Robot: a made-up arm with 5 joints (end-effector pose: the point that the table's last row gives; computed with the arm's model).
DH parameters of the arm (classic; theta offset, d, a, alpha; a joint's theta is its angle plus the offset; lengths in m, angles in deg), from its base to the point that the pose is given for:
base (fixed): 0 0.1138 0 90
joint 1: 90 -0.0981 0.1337 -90
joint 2: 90 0.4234 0.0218 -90
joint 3: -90 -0.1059 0.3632 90
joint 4: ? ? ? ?
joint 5: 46.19 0 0.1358 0
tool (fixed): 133.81 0.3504 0 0
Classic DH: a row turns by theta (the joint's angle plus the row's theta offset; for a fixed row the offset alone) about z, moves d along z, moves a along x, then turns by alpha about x.
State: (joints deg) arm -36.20 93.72 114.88 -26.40 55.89
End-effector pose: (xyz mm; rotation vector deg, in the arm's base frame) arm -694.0 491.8 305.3 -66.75 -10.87 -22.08
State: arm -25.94 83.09 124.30 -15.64 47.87
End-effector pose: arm -634.3 598.3 116.6 -63.77 -29.90 -45.15
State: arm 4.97 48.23 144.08 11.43 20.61
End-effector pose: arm -219.4 830.5 59.5 -36.38 -56.76 -118.29
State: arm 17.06 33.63 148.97 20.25 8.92
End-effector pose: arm -136.9 835.2 200.2 -20.49 -53.27 -143.09
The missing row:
joint 4: 0 0.2372 0.0248 90
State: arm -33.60 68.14 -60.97 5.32 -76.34
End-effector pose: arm -9.6 310.6 1068.7 -63.84 19.30 6.44
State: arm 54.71 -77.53 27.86 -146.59 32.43
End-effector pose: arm -294.6 199.4 -546.2 39.58 95.26 114.36
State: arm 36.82 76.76 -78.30 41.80 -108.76
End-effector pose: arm -856.6 249.9 518.2 -24.38 -51.06 -34.44
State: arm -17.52 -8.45 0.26 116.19 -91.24
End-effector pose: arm -1011.4 6.0 392.4 80.87 -73.70 -74.10
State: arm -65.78 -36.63 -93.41 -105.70 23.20
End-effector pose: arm 177.1 79.7 258.6 15.77 104.49 127.49
